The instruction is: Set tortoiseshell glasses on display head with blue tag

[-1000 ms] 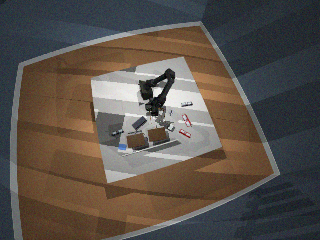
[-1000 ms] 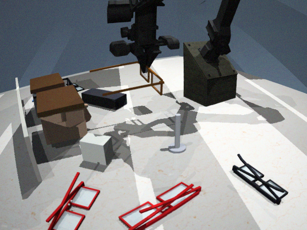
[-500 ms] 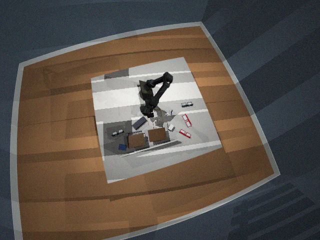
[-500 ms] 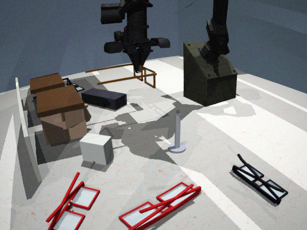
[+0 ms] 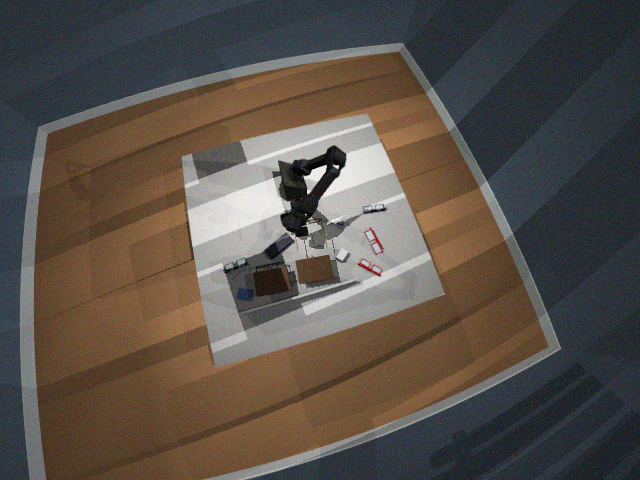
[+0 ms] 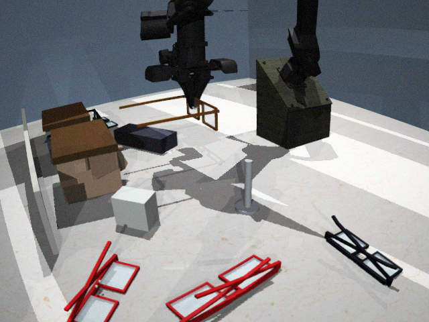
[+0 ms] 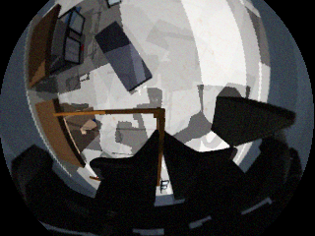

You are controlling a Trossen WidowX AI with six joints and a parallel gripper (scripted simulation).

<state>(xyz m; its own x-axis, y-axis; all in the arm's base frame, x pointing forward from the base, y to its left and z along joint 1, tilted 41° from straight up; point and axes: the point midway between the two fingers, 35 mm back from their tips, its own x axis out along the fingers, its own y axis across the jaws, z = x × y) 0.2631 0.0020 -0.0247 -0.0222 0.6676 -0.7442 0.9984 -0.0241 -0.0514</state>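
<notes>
The dark case lies 70 mm ahead of my gripper tip, 140 mm to the right of it and 90 mm below it. The rest, counted from my gripper tip: white rail: 360 mm ahead, 90 mm to the right, 50 mm below; white cube: 200 mm ahead, 180 mm to the left, 80 mm below; grey post: 30 mm ahead, 240 mm to the left, 80 mm below.
</notes>
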